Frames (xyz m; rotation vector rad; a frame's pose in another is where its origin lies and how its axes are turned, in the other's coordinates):
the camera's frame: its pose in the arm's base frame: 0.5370 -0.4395 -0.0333 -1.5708 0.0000 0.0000
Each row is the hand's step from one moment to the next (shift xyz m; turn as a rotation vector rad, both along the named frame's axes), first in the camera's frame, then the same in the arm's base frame.
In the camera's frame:
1: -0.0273 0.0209 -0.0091 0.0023 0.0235 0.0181
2: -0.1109 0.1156 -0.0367 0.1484 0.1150 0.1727
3: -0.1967 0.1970 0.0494 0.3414 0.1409 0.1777
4: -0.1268 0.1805 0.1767 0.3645 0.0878 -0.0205
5: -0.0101 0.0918 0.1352 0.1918 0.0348 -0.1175
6: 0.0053 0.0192 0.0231 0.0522 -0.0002 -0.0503
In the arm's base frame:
1: -0.0273 -0.0091 -0.0209 0.0023 0.0181 -0.0235
2: -0.1109 -0.0367 -0.1156 0.1484 0.1727 -0.1150
3: -0.1967 0.0494 -0.1970 0.3414 0.1777 -0.1409
4: -0.1268 0.1767 -0.1805 0.3645 -0.0205 -0.0878
5: -0.0101 0.1352 -0.0918 0.1918 -0.1175 -0.0348
6: 0.0053 0.0231 -0.0192 0.0522 -0.0503 0.0002

